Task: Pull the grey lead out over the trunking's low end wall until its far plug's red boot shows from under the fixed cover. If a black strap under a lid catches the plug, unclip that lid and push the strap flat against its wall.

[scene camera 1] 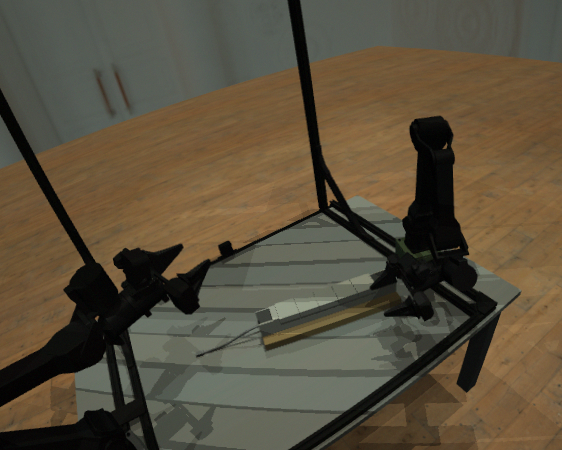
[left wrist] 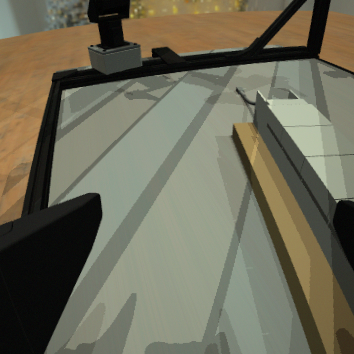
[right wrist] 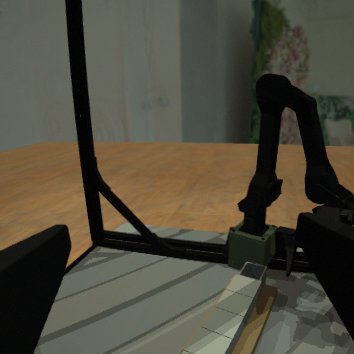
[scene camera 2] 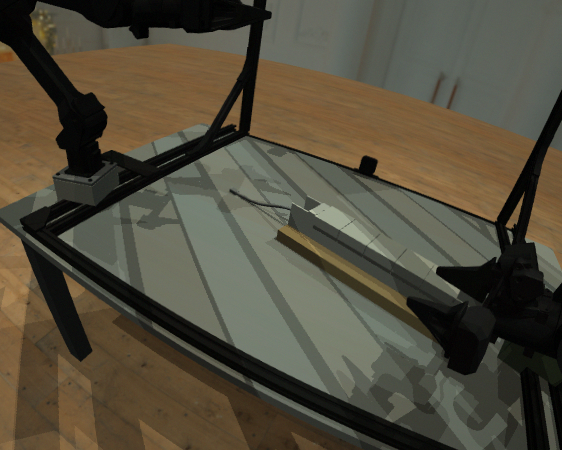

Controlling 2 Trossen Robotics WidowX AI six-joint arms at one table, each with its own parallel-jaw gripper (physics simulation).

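Where they show: left gripper, fingertip midpoint: [scene camera 1: 376,301] [left wrist: 218,208] [right wrist: 312,282] [scene camera 2: 423,284]; right gripper, fingertip midpoint: [scene camera 1: 195,252] [right wrist: 184,230] [scene camera 2: 267,14]; left arm's base, origin of the base link: [scene camera 1: 418,244] [right wrist: 253,228]; right arm's base, origin of the base link: [left wrist: 112,44] [scene camera 2: 85,169].
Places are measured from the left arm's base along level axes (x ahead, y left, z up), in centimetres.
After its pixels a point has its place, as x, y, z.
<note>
The grey trunking [scene camera 1: 320,306] {33.0, 10.4, -3.3} [scene camera 2: 345,250] [left wrist: 307,140] [right wrist: 220,320] {30.8, 6.8, -3.1} lies along the table with a row of pale lids on top. The grey lead [scene camera 1: 245,331] {54.4, 9.5, -7.0} [scene camera 2: 252,200] {62.5, 10.4, -9.9} [left wrist: 243,97] {64.1, 10.7, -10.3} comes out of its end towards the right arm's side, its free tip beyond. No red boot or black strap shows. My left gripper [scene camera 1: 379,301] {20.5, 19.2, 3.4} [scene camera 2: 423,285] {20.5, 19.2, 3.4} [left wrist: 218,208] {20.5, 19.2, 3.4} is open and empty, at the trunking's opposite end, and hides part of that end in both scene views. My right gripper [scene camera 1: 195,253] {56.3, 18.4, 29.0} [right wrist: 184,230] {56.3, 18.4, 29.0} is open and empty, high above the table, away from the lead.
A wooden strip [scene camera 1: 330,324] {31.3, 12.7, -8.8} [scene camera 2: 350,274] {33.2, 12.7, -8.4} [left wrist: 280,215] {31.1, 12.0, -8.4} [right wrist: 259,322] {22.4, 11.2, -8.4} runs alongside the trunking. Black frame rails border the table, with tall posts at its back corners. A grey base block [scene camera 2: 85,190] {77.7, 42.5, -5.5} [left wrist: 116,60] {78.3, 38.9, -6.2} and a green base block [right wrist: 251,248] {5.0, 1.7, -3.1} carry the arms.
</note>
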